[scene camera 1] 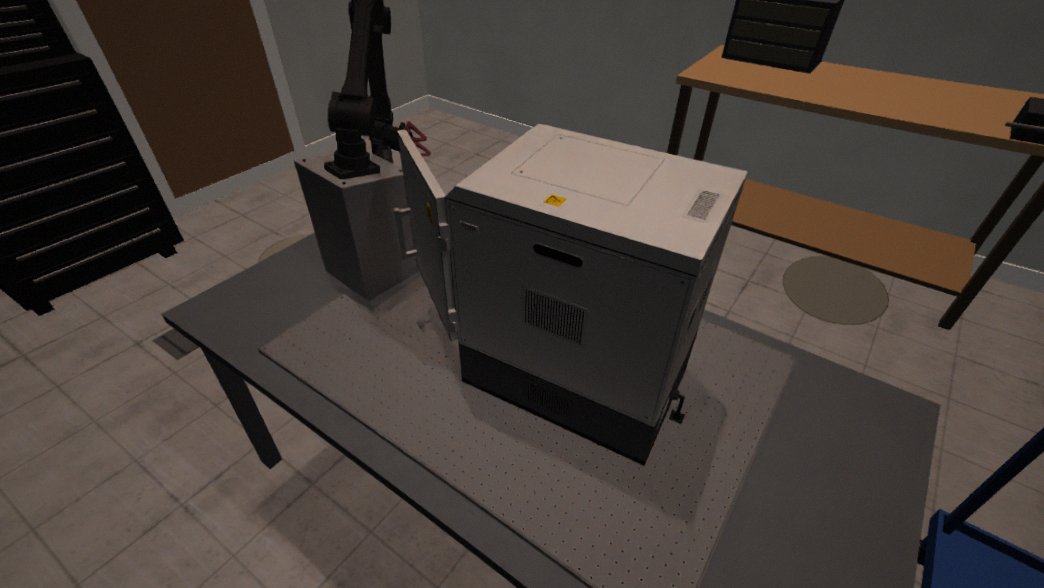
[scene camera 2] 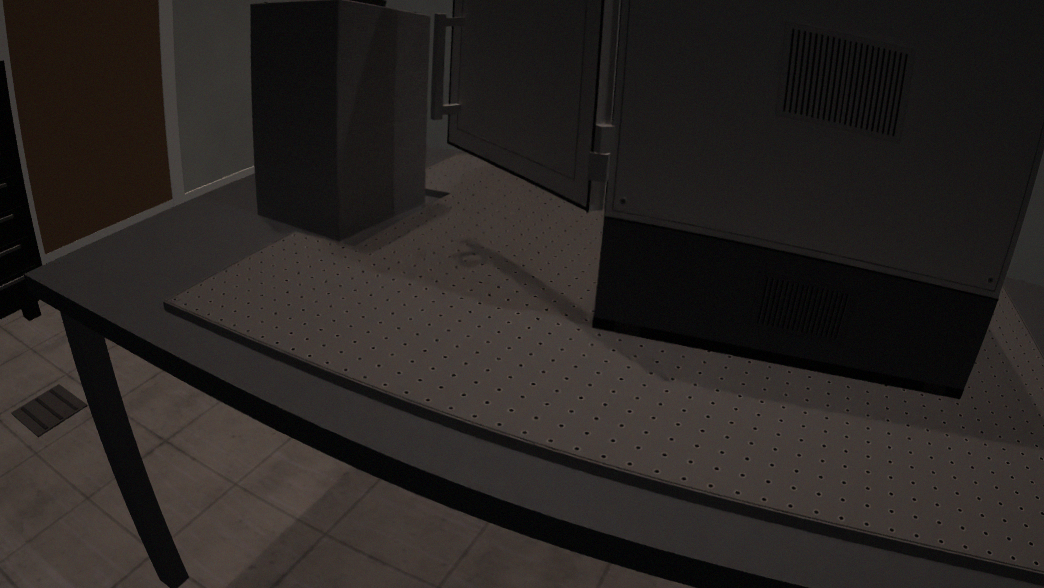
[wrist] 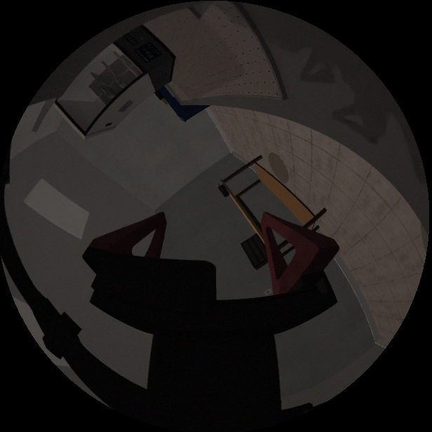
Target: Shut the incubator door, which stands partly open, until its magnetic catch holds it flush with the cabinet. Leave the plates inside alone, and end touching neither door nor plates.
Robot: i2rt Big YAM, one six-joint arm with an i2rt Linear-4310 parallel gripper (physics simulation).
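Pixels of known places: gripper, between the fingertips: (scene camera 1: 428,146); arm's base, origin of its link: (scene camera 1: 352,170) (scene camera 2: 342,6).
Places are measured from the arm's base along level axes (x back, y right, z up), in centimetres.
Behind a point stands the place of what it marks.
The incubator (scene camera 1: 599,226) {x -81.0, y -0.2, z 20.6 cm} (scene camera 2: 701,146) {x -61.3, y 6.3, z -11.4 cm} (wrist: 150,52) stands on the perforated board. Its door (scene camera 1: 423,226) {x -36.7, y 4.2, z 1.7 cm} (scene camera 2: 522,80) {x -38.2, y 4.9, z -8.4 cm} is swung wide out from the cabinet's left side, with a bar handle (scene camera 1: 399,232) {x -23.3, y 2.7, z -7.1 cm} (scene camera 2: 438,69) {x -23.2, y 2.7, z -8.7 cm} on its outer face. In the wrist view the cabinet's front shows at the upper left, with dim shapes inside; I cannot tell the plates apart. My gripper (scene camera 1: 425,143) {x 19.5, y -38.3, z -12.2 cm} (wrist: 213,217) is open and empty. In scene camera 1 its red fingers show behind the door's top edge, beyond the far side; the door partly hides the wrist. Contact with the door cannot be told.
The arm (scene camera 1: 354,80) {x 5.4, y -8.4, z 20.0 cm} stands on a grey pedestal (scene camera 1: 357,226) {x -8.8, y 6.4, z -10.5 cm} (scene camera 2: 336,109) {x -8.7, y 8.3, z -15.1 cm} close to the door's handle side. The perforated board (scene camera 1: 350,365) {x -28.5, y 25.7, z -34.3 cm} (scene camera 2: 409,343) {x -38.8, y 24.7, z -34.3 cm} lies on the grey table (scene camera 1: 862,452) {x -128.2, y -42.3, z -35.6 cm} (scene camera 2: 146,241) {x 19.3, y 29.8, z -35.6 cm}. A wooden workbench (scene camera 1: 862,91) (wrist: 287,192) stands behind, against the wall.
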